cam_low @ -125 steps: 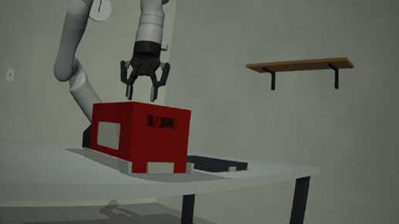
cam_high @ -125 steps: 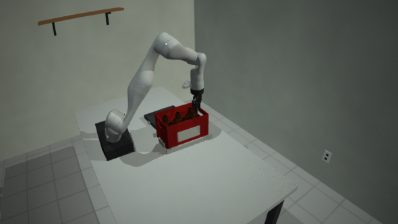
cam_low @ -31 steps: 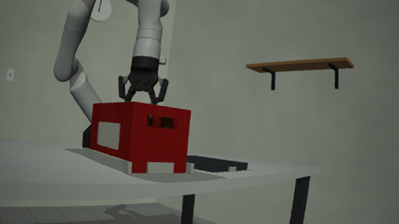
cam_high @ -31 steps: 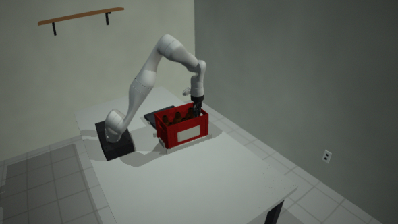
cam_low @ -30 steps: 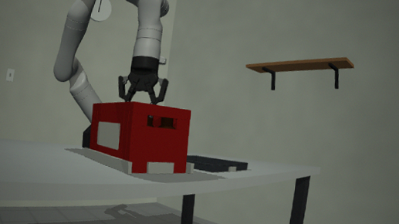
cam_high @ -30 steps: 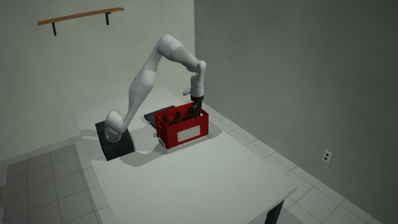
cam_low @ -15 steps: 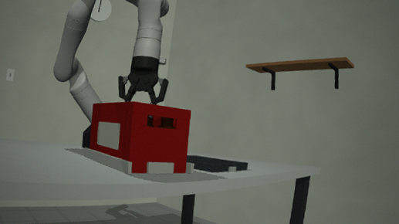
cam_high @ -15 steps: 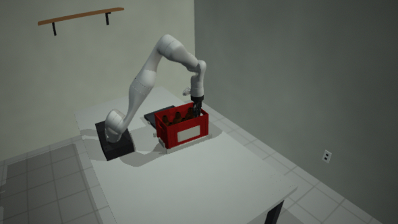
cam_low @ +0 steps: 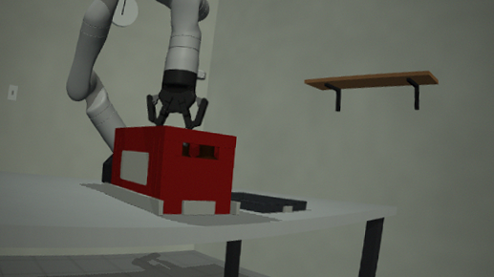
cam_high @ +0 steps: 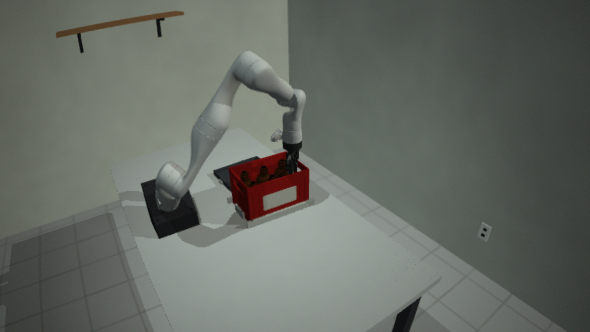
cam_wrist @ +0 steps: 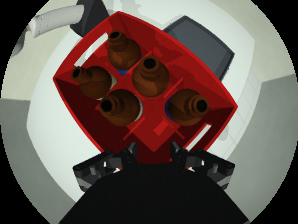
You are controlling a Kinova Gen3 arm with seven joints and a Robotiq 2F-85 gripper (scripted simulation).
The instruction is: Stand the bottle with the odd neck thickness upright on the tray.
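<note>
Now: hand 90 mm past the red crate, 40 mm to the right of it and 70 mm above it. The rest, counted from my hand: dark tray: 100 mm behind, 320 mm to the left, 140 mm below.
</note>
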